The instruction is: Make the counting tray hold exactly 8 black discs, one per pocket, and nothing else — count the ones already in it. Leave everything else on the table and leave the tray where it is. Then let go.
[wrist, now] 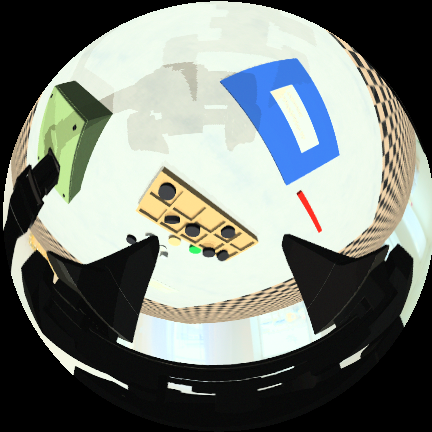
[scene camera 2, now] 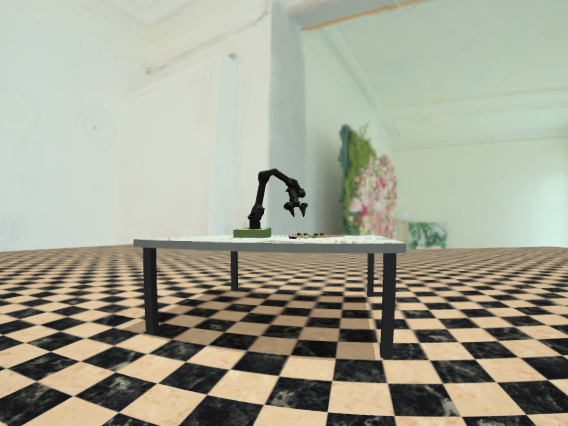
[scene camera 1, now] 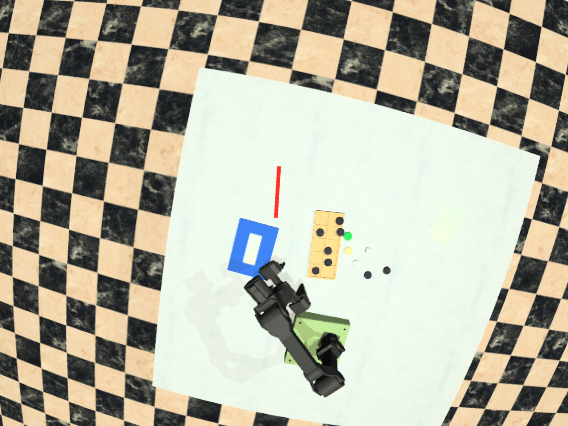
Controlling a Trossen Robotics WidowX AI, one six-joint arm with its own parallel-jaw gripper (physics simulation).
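The tan counting tray point(scene camera 1: 321, 218) point(wrist: 188, 204) has several black discs on it, among them one near the robot-side end point(scene camera 1: 315, 270) point(wrist: 167, 191) and one at the right long rim point(scene camera 1: 340, 232) point(wrist: 209, 251) that overlaps the rim; I cannot tell whether it lies flat. Some pockets are bare. Two loose black discs, one nearer point(scene camera 1: 367, 275) and one farther point(scene camera 1: 386, 270), lie right of the tray. My gripper point(scene camera 1: 292, 276) point(scene camera 2: 298, 216) point(wrist: 221, 241) is open and empty, high above the table, between the blue frame and the tray. The left finger hides some loose items in the wrist view.
A green disc point(scene camera 1: 348, 236) point(wrist: 195, 249) and a tan disc point(scene camera 1: 348, 250) point(wrist: 174, 241) lie beside the tray's right rim, with small whitish pieces beyond. A blue frame point(scene camera 1: 235, 255) point(wrist: 320, 167) and red stick point(scene camera 1: 277, 192) point(wrist: 309, 211) lie left. A pale yellow sheet point(scene camera 1: 446, 224) lies far right.
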